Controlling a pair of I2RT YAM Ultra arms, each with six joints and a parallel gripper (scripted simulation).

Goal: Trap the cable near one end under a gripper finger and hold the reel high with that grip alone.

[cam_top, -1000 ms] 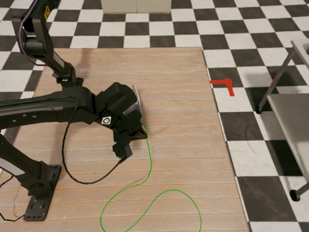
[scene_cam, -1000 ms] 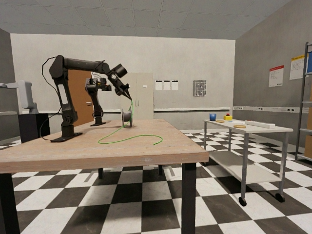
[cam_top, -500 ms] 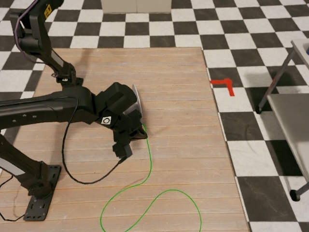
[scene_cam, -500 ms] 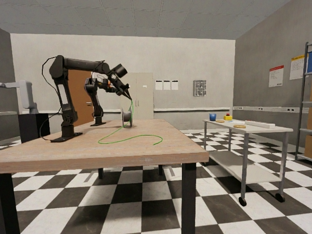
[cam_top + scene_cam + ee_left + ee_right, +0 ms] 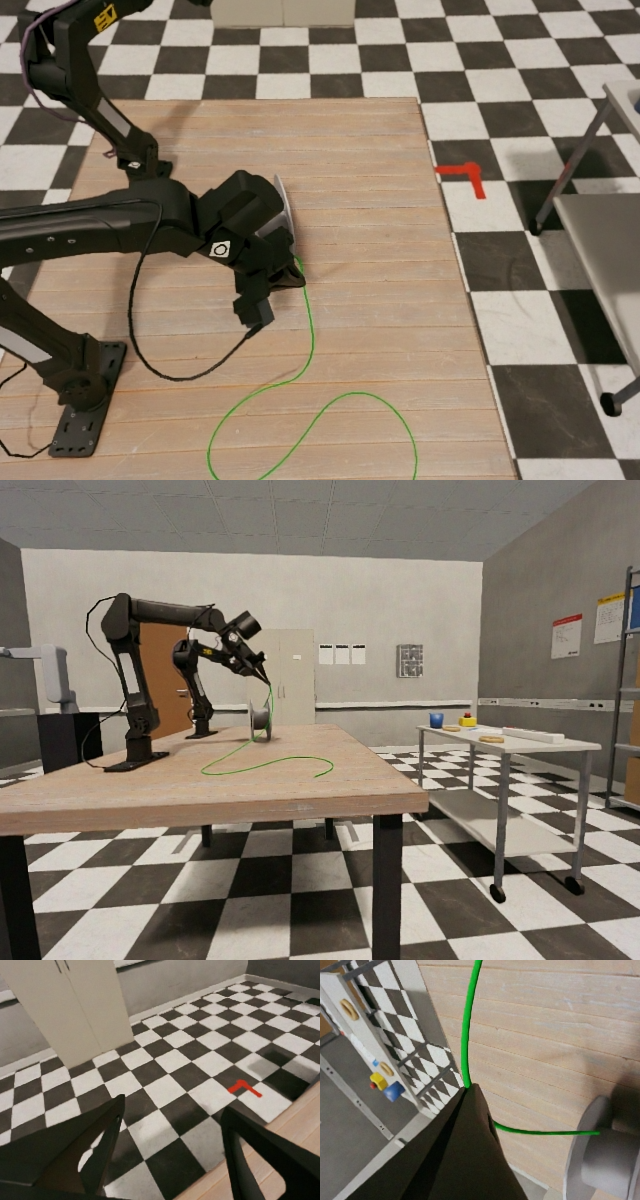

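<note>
My left gripper is now 54 cm to the left of the grey reel, 24 cm above it and 14 cm short of it.
</note>
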